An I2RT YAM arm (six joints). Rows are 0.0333 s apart.
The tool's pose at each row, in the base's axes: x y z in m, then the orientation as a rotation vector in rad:
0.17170 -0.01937 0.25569 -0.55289 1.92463 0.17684
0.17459 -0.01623 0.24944 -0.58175 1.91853 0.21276
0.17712 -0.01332 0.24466 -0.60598 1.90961 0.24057
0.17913 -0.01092 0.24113 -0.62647 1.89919 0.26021
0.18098 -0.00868 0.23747 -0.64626 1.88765 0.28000
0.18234 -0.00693 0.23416 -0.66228 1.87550 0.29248
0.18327 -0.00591 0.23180 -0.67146 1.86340 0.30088
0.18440 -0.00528 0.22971 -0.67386 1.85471 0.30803
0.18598 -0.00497 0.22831 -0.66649 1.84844 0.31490
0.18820 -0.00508 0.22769 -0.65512 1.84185 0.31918
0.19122 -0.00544 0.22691 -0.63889 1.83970 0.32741
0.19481 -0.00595 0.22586 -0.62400 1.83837 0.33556
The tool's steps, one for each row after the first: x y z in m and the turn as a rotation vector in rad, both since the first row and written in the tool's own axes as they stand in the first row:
0.00378 0.00226 0.00615 -0.03860 -0.00489 -0.00433
0.00643 0.00429 0.01131 -0.06917 -0.01186 -0.00990
0.00826 0.00594 0.01533 -0.09221 -0.01971 -0.01706
0.01031 0.00754 0.01922 -0.11503 -0.02856 -0.02394
0.01234 0.00889 0.02236 -0.13094 -0.03781 -0.03181
0.01387 0.00967 0.02449 -0.14068 -0.04807 -0.03701
0.01520 0.00998 0.02653 -0.14642 -0.05654 -0.03746
0.01587 0.00972 0.02854 -0.14727 -0.06504 -0.03095
0.01576 0.00869 0.03060 -0.14432 -0.07450 -0.02303
0.01561 0.00710 0.03331 -0.14199 -0.08128 -0.00893
0.01557 0.00515 0.03654 -0.14032 -0.08690 0.00448

